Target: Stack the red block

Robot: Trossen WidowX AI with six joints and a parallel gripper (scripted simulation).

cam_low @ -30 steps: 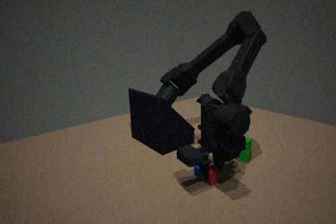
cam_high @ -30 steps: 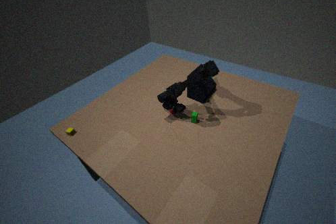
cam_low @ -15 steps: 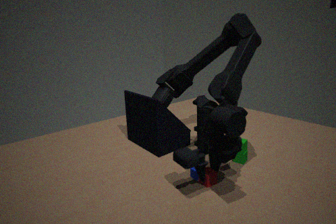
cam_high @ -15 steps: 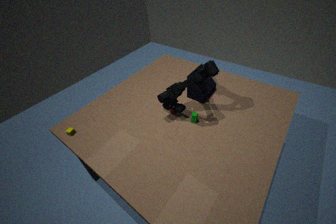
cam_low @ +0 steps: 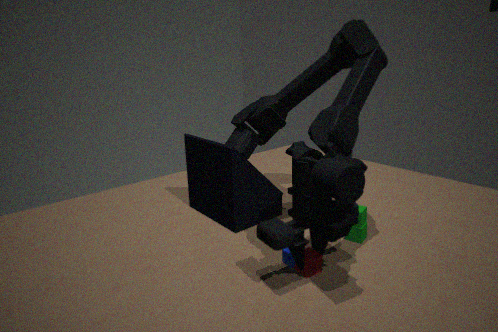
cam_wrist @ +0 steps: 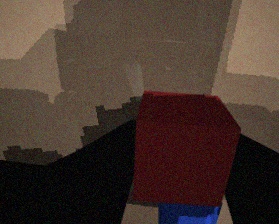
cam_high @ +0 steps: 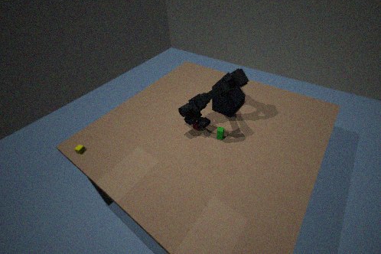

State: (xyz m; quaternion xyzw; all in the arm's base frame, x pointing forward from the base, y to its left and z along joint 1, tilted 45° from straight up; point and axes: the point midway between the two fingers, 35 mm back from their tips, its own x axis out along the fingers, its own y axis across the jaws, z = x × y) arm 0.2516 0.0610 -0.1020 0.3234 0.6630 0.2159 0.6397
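The blue block is 40 mm behind my gripper tip. Also, from my gripper tip: red block (10 mm above); then yellow block (520 mm ahead, 470 mm to the right, 10 mm above); then small purple block (10 mm to the left).
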